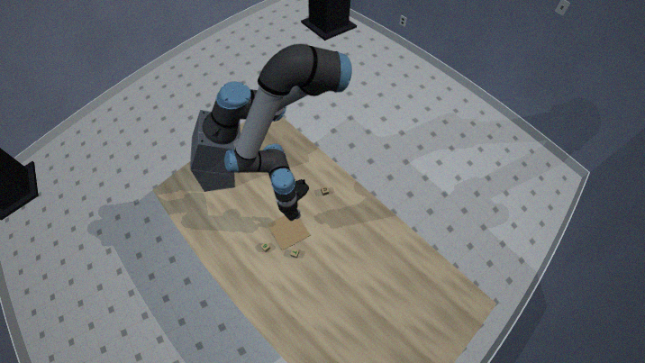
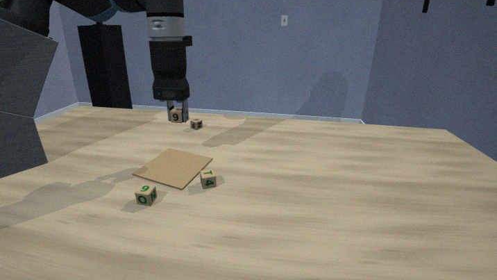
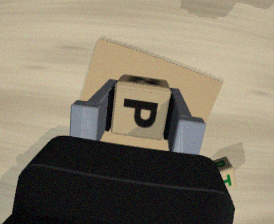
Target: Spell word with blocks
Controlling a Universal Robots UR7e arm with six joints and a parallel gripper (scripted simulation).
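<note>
Right now the tan mat is 120 mm below my hand and 50 mm to the right of it. From my hand the other things lie so: P block right at my hand; then O block 180 mm to the right, 110 mm below, 20 mm ahead; then T block 110 mm below, 110 mm ahead, 90 mm to the right.
</note>
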